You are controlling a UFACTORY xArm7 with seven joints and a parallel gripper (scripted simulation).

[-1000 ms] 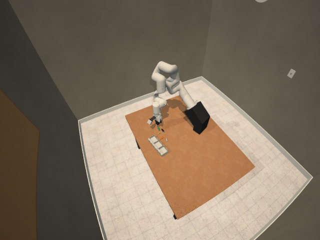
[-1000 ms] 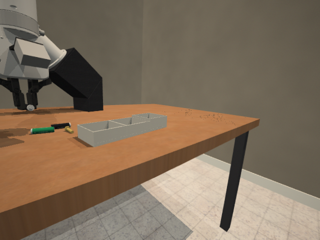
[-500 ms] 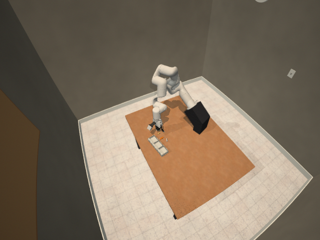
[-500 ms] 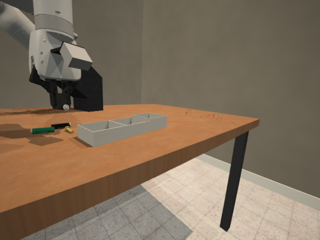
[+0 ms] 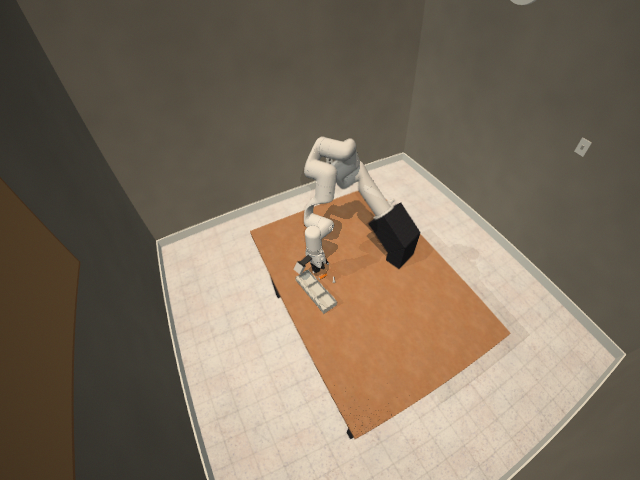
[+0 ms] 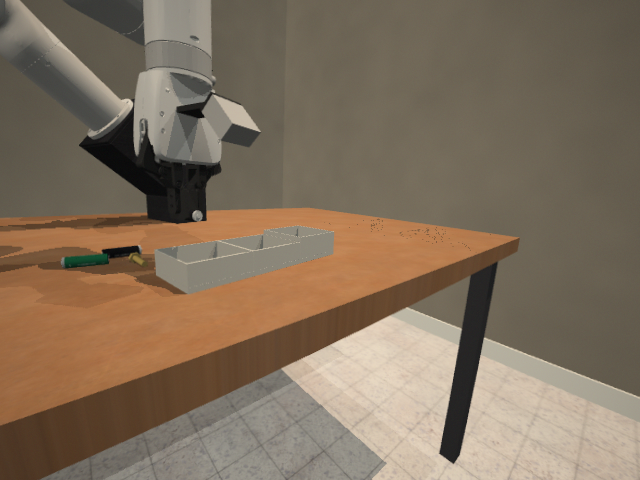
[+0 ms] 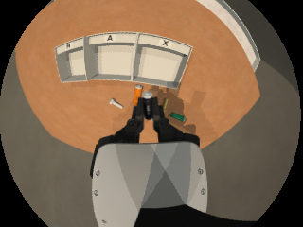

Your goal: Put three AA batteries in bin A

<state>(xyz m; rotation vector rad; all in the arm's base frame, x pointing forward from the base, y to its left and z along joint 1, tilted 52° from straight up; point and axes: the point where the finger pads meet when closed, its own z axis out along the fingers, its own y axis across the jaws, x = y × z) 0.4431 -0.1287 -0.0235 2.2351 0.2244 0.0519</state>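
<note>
My gripper is now 70 mm to the right of the three-compartment bin, 70 mm short of it and 70 mm above it. The rest, counted from my hand: yellow piece 80 mm below, 50 mm to the right, 50 mm behind; then orange battery 80 mm below, 20 mm to the left, 20 mm behind; then pale piece 80 mm to the left, 80 mm below, 50 mm behind.
</note>
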